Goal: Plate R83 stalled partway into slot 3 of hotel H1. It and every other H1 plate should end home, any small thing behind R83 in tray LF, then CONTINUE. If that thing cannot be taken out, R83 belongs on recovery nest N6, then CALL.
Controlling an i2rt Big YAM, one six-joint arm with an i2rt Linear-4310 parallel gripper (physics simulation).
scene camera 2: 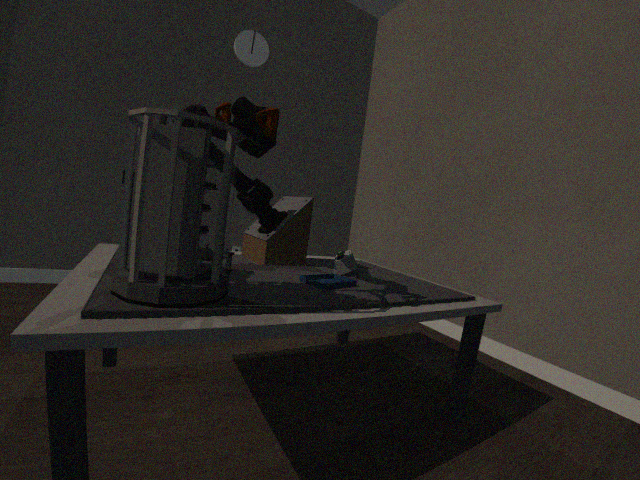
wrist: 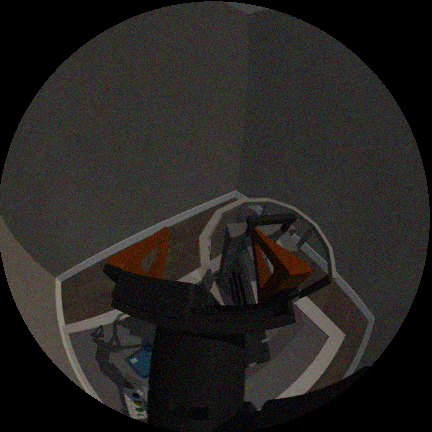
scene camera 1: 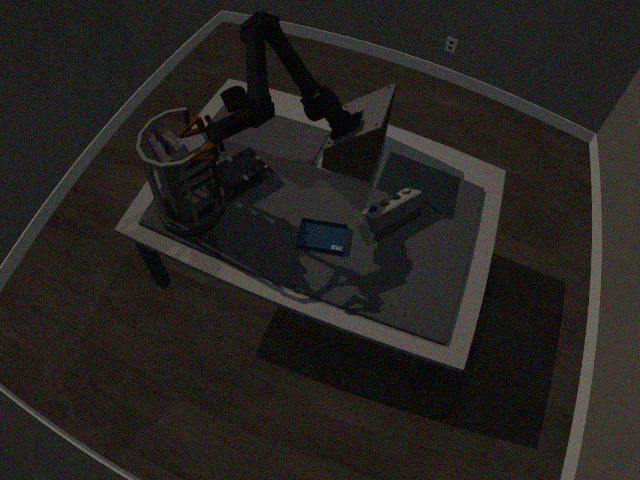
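Where they show: gripper, fingertip midpoint: (scene camera 2: 235, 113) (wrist: 209, 231) (scene camera 1: 184, 148); arm's base at its link origin: (scene camera 2: 273, 223) (scene camera 1: 346, 127).
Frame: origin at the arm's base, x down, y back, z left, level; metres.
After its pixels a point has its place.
A tall round cage (scene camera 1: 159, 188) {y -0.479, x -0.092, z -0.491 m} (scene camera 2: 139, 206) {y -0.442, x -0.035, z -0.557 m} (wrist: 204, 247) {y -0.447, x -0.219, z -0.387 m} with a pale top rim stands at the table's left end. Grey upright plate hotels stand inside it; labels, slot 3 and plate R83 cannot be made out in the dark. My gripper (scene camera 1: 187, 147) {y -0.442, x -0.255, z -0.390 m} (scene camera 2: 245, 115) {y -0.442, x -0.255, z -0.390 m} (wrist: 209, 231) {y -0.442, x -0.255, z -0.390 m} is open and empty, at about the height of the cage's rim. In the wrist view its right finger overlaps the cage and its left finger is outside the cage's outline. A blue tray (scene camera 1: 324, 236) {y -0.370, x 0.149, z 0.011 m} (scene camera 2: 331, 281) {y -0.361, x 0.149, z 0.029 m} (wrist: 142, 361) {y -0.382, x 0.149, z 0.021 m} with a small white label lies mid-table; its contents are unclear.
A low dark fixture (scene camera 1: 241, 171) {y -0.221, x 0.091, z -0.321 m} (wrist: 257, 347) {y -0.178, x 0.092, z -0.346 m} sits beside the cage; its label is unreadable. A sloped box with coloured buttons (scene camera 1: 397, 198) {y -0.201, x 0.082, z 0.222 m} (scene camera 2: 344, 261) {y -0.301, x 0.094, z 0.135 m} (wrist: 136, 403) stands right of the tray. The arm's base is on a wooden wedge (scene camera 1: 351, 157) {y -0.085, x 0.060, z 0.039 m} (scene camera 2: 292, 240) {y -0.085, x 0.054, z 0.045 m} at the back.
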